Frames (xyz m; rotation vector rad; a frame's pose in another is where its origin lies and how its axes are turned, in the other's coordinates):
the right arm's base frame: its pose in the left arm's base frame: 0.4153 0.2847 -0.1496 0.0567 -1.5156 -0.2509
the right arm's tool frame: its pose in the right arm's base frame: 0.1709 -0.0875 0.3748 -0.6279 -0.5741 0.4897
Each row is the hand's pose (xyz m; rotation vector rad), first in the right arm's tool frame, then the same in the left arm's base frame.
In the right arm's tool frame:
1: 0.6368 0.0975 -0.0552 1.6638 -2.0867 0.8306
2: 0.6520 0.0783 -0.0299 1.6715 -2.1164 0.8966
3: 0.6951 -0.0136 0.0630 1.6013 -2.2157 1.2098
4: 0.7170 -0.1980 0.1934 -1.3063 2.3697 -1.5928
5: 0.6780 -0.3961 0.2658 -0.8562 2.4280 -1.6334
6: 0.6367 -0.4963 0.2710 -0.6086 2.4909 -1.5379
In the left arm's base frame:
1: -0.0084 0.5345 0.5806 0.3284 1.2677 -2.3639
2: -0.0422 0.5439 0.5838 0.3496 1.1899 -2.3758
3: -0.1790 0.5584 0.5878 0.5191 0.9010 -2.3750
4: -0.4025 0.5244 0.5685 0.7827 0.5835 -2.2199
5: -0.5849 0.4190 0.5281 0.9316 0.4429 -1.9464
6: -0.6521 0.3370 0.5049 0.9342 0.4082 -1.7573

